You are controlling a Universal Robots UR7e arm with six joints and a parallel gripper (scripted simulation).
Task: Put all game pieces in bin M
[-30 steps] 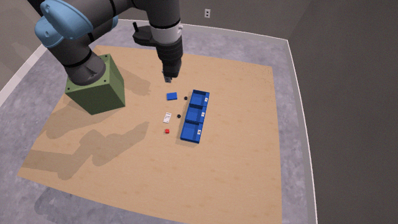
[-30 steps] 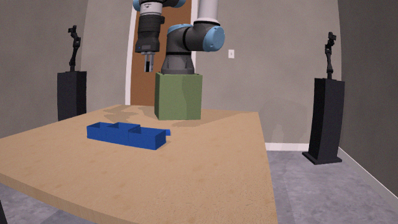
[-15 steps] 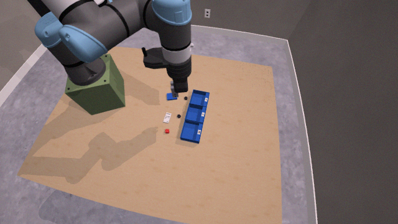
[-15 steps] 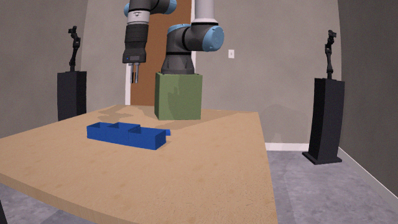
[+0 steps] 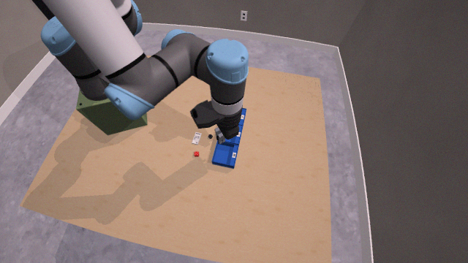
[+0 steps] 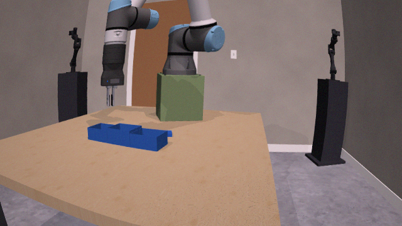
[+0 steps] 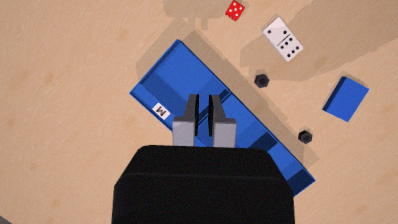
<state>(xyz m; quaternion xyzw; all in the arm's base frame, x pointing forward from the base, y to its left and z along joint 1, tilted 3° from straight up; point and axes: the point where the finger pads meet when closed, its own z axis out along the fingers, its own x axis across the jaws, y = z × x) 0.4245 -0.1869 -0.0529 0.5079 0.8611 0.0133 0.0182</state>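
Now: hand 10 cm above the blue three-part bin, 6 cm to the right of it and 3 cm short of it. From my hand the other things lie so: red die (11 cm below, 10 cm behind, 2 cm to the right); flat blue tile (17 cm to the left, 12 cm below, 9 cm behind); white domino (12 cm below, 10 cm behind, 5 cm to the left).
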